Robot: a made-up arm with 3 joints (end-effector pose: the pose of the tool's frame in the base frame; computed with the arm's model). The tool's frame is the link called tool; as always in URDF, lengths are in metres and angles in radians. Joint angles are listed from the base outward.
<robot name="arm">
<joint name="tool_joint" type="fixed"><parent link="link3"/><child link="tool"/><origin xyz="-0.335 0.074 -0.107"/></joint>
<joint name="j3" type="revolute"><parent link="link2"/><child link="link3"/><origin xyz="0.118 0.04 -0.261"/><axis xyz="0 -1 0"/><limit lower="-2.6" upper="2.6" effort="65" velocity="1.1"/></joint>
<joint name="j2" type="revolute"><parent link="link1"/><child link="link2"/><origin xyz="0.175 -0.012 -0.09"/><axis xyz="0 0 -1"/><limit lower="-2.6" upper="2.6" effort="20" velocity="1.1"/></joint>
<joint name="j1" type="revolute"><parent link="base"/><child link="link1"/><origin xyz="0 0 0.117"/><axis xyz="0 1 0"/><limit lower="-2.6" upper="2.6" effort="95" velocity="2.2"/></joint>
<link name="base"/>
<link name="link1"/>
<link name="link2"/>
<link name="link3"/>
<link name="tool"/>
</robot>
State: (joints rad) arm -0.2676 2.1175 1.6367
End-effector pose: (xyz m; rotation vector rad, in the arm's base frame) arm 0.3183 -0.2821 -0.4990 -1.4749 -1.0680 -1.8070
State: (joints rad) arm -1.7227 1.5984 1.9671
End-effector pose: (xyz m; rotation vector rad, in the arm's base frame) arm 0.5693 -0.3610 0.4868 0.2457 1.8878 2.0009
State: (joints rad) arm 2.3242 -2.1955 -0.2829
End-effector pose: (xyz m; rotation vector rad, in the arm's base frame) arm -0.4127 -0.2681 0.2036 2.2170 1.2838 1.3597
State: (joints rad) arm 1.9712 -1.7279 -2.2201
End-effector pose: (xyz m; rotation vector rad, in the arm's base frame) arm -0.0279 0.2026 0.1010 0.2474 -1.4733 -1.9779
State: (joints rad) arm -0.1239 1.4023 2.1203
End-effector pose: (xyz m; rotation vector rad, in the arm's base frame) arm 0.4209 -0.3716 -0.4159 -1.4171 -1.7994 -0.9135
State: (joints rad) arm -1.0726 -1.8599 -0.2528
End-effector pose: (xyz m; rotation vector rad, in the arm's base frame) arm 0.3889 -0.2679 0.0559 -1.1682 -0.5644 1.4968
